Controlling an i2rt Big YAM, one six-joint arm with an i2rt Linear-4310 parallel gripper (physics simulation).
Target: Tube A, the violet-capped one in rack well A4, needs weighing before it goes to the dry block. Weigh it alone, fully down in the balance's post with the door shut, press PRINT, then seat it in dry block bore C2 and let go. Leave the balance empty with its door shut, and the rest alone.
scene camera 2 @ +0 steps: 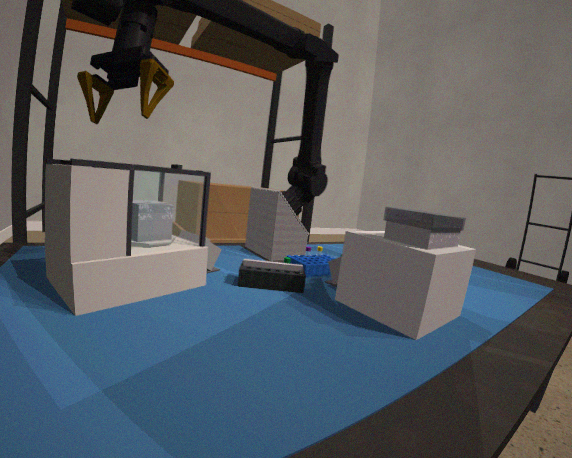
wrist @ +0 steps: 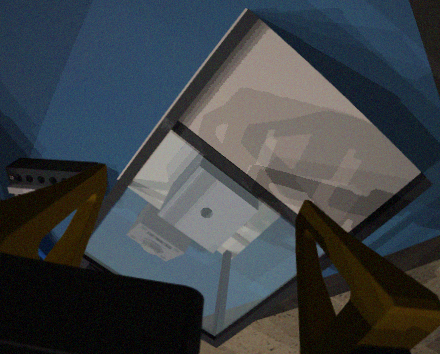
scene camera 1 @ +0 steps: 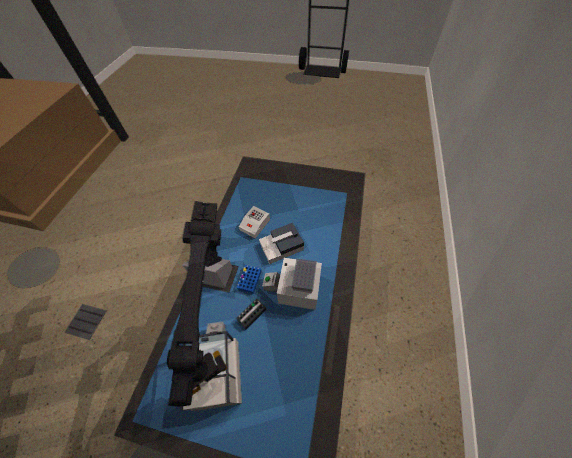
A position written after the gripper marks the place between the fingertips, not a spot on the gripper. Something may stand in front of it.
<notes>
The gripper (scene camera 2: pixel 118 120) is open, with nothing in its grasp. Further things: a glass door (wrist: pixel 183 220) and a white box with grey lid (scene camera 2: pixel 413 277).
The gripper shows as well in the wrist view (wrist: pixel 205 192). The white box with grey lid is seen too in scene camera 1 (scene camera 1: pixel 298 286).
</notes>
